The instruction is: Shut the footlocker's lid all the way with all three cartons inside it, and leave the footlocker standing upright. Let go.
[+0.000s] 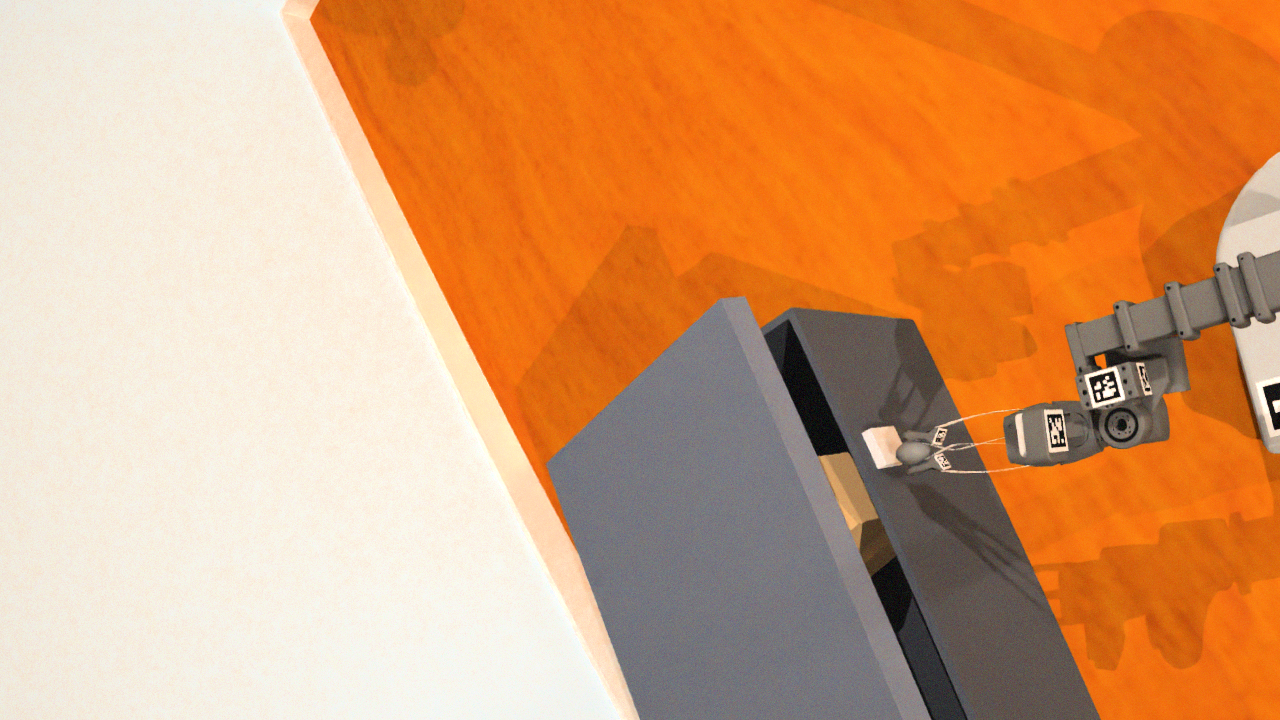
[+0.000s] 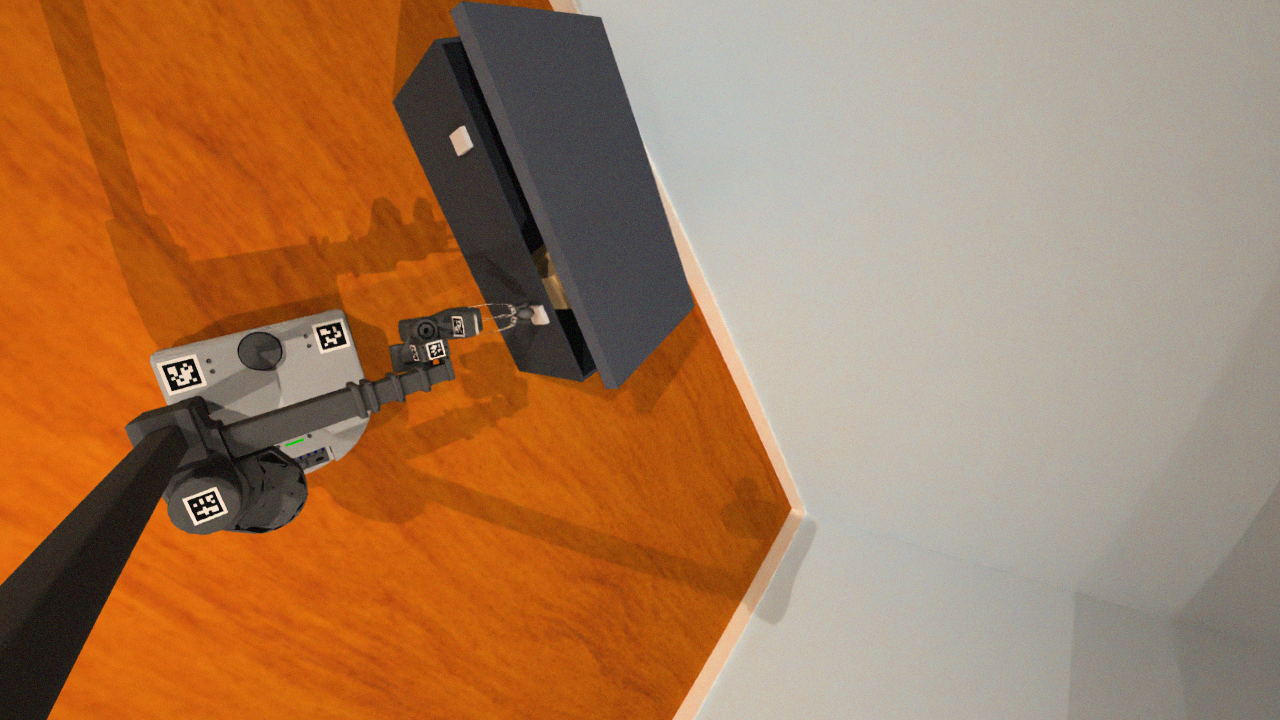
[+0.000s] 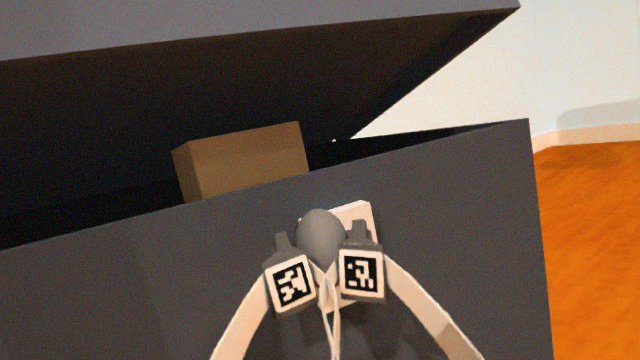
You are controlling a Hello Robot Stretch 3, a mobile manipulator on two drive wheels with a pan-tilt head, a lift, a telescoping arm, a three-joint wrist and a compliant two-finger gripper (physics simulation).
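Note:
The dark grey footlocker [image 1: 975, 573] [image 2: 478, 210] [image 3: 125, 280] stands upright. Its lid [image 1: 716, 501] [image 2: 581, 179] [image 3: 225, 25] is partly open, with a gap along the front. A tan carton [image 1: 850, 488] [image 2: 556, 291] [image 3: 250, 162] shows in the gap, its top above the front rim. Whether other cartons lie inside is hidden. A white block [image 1: 880, 445] [image 2: 539, 315] [image 3: 352, 215] sits on the front face. My gripper [image 1: 914, 450] [image 2: 524, 313] [image 3: 321, 235] is shut, its fingertips together in front of this block and partly covering it. Whether they touch it is unclear.
A second white block [image 2: 460, 140] sits farther along the front face. A pale wall [image 1: 179, 313] [image 2: 895, 268] with a baseboard [image 1: 429, 322] [image 2: 733, 358] runs behind the footlocker. My mobile base [image 2: 295, 380] stands on the wooden floor in front of it.

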